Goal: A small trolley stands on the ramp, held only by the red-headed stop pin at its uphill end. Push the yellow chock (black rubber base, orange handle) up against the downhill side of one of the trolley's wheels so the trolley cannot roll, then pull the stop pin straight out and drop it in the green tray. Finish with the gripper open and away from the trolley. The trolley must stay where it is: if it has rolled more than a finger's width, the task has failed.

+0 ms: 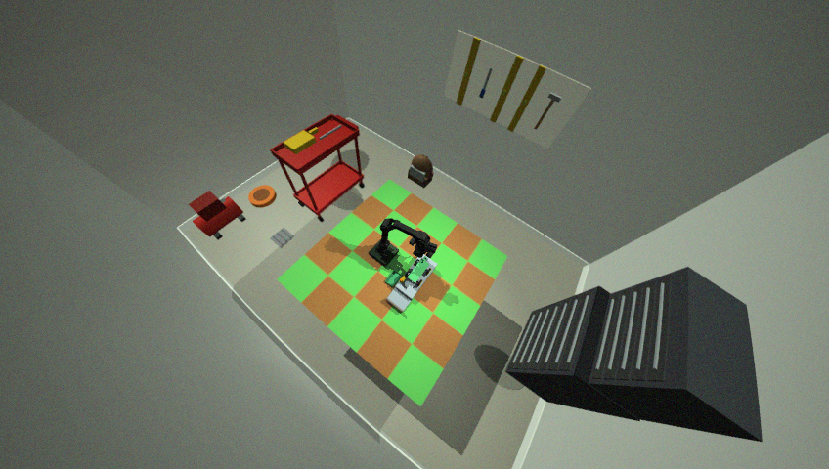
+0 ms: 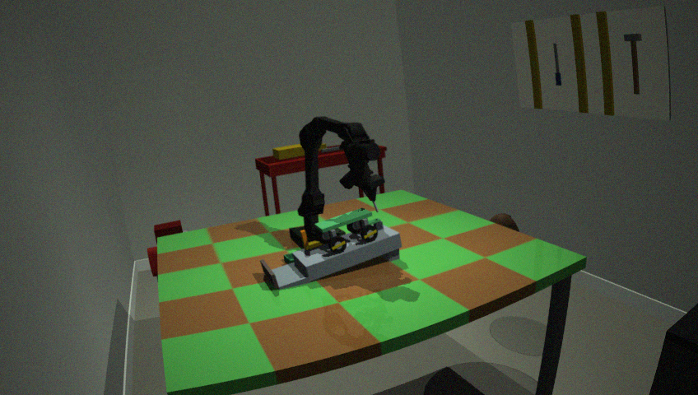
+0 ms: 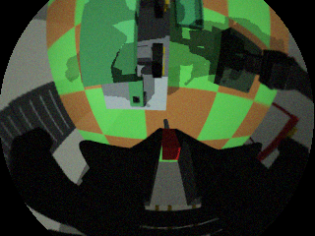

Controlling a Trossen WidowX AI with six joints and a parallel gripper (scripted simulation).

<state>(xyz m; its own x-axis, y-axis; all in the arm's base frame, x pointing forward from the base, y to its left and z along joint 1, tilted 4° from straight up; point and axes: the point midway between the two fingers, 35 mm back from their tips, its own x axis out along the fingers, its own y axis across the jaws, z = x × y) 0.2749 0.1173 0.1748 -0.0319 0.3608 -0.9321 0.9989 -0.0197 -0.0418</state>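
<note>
Right now my gripper tip is 250 mm to the left of the green tray, 180 mm above it and 60 mm past it. From my gripper tip the other things lie so: grey ramp (140 mm to the right, 130 mm below, 70 mm ahead); then red-headed stop pin (right at my gripper tip); then trolley (140 mm to the right, 70 mm ahead, 60 mm below).
</note>
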